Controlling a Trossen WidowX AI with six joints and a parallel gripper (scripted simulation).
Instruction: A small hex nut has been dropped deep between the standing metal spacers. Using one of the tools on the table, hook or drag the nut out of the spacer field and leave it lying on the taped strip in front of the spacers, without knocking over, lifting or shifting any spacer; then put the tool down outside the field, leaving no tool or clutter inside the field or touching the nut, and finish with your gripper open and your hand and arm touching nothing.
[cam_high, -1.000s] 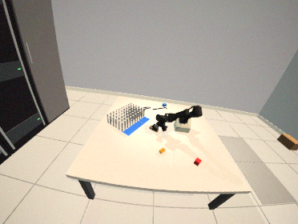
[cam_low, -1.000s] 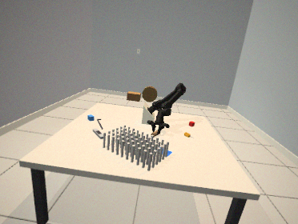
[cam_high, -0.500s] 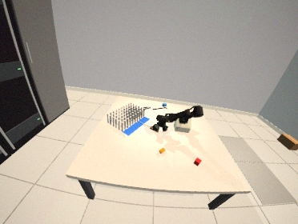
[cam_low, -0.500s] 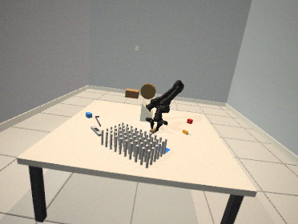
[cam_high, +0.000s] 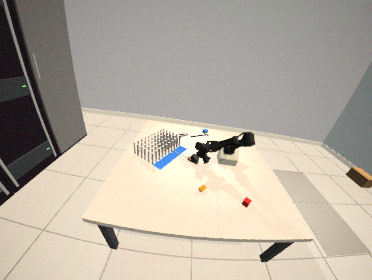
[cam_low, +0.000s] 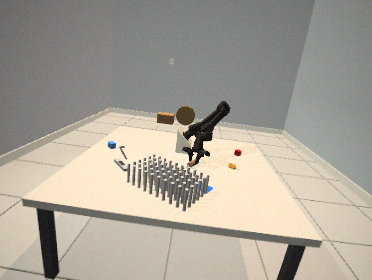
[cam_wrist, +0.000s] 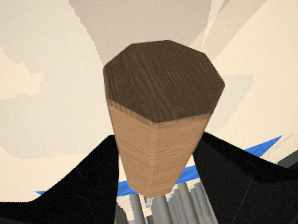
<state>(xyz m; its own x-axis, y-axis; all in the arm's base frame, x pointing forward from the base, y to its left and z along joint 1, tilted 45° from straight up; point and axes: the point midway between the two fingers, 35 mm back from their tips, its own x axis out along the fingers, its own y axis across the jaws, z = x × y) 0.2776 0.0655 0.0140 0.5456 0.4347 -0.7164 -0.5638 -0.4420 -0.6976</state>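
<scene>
My gripper tip is 40 mm past the orange-handled tool, 280 mm to the right of it and 10 mm above it. Round my gripper tip: flat grey tool: 80 mm ahead, 440 mm to the right, 10 mm below; blue taped strip: 170 mm ahead, 70 mm to the right, 20 mm below; red cube: 320 mm behind, 390 mm to the left.
</scene>
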